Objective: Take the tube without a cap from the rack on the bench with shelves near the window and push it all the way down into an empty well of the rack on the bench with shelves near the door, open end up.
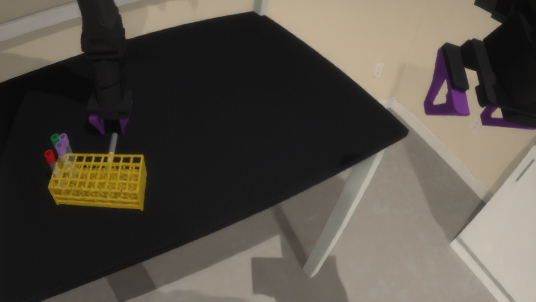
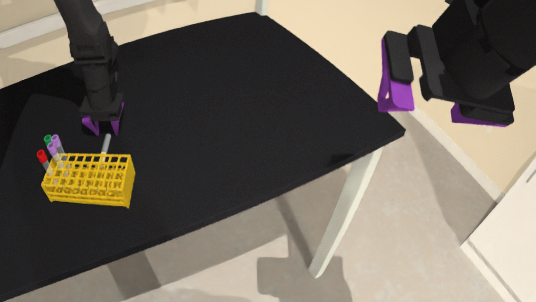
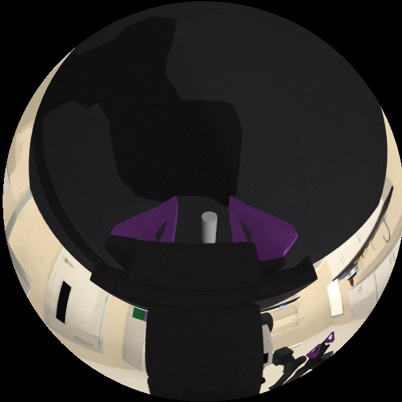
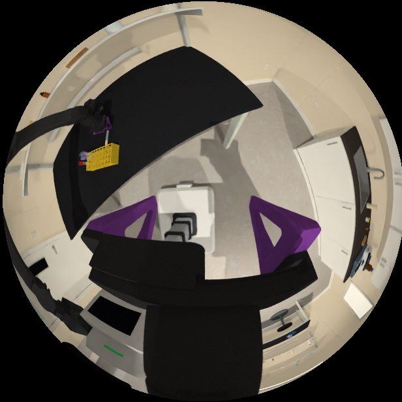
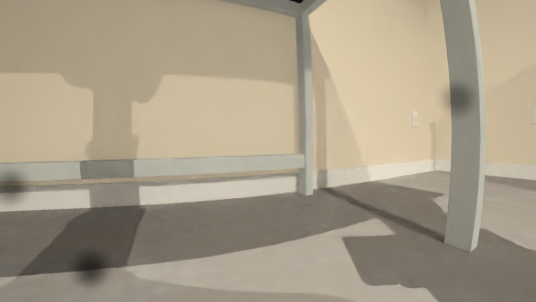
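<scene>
A yellow rack (image 1: 145,187) (image 2: 131,182) (image 4: 115,155) stands on the black bench. The capless grey tube (image 1: 113,143) (image 2: 106,144) (image 3: 209,229) (image 4: 106,137) stands in the rack's far row, leaning a little, its upper part above the rack. How deep its lower end sits I cannot tell. My left gripper (image 1: 113,131) (image 2: 104,131) (image 3: 202,201) is partly open, with a finger on each side of the tube's top and a gap on both sides. My right gripper (image 1: 472,117) (image 2: 432,114) (image 4: 202,200) is open and empty, off the bench to the right.
A red-capped tube (image 1: 49,156) (image 2: 42,156), a green-capped tube (image 1: 55,137) (image 2: 47,139) and two purple-capped tubes stand at the rack's left end. The bench (image 1: 225,100) (image 2: 225,100) has its right corner near my right gripper. A bench leg (image 5: 462,150) stands at the right.
</scene>
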